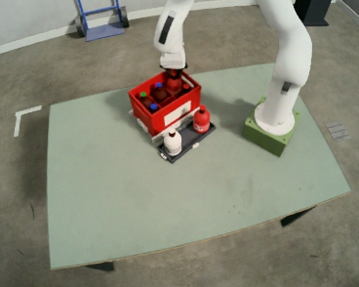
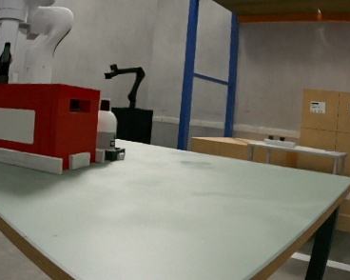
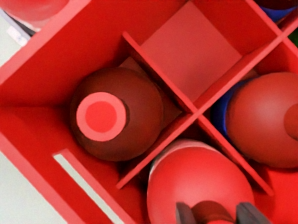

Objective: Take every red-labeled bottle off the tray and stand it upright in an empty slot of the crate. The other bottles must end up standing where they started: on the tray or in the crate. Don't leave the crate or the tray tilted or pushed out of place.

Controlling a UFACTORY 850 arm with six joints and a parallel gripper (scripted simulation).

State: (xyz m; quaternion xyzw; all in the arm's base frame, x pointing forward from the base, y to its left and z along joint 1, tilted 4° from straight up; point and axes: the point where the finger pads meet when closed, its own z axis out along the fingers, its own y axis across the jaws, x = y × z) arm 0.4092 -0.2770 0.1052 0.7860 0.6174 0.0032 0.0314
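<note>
Right now the red crate is 60 mm ahead of my hand, 80 mm to the left of it and 90 mm below it. Round my hand: white bottle: 60 mm ahead, 300 mm to the left, 90 mm below; dark grey tray: 10 mm behind, 250 mm to the left, 170 mm below; red-capped bottle: 90 mm behind, 210 mm to the left, 90 mm below.
</note>
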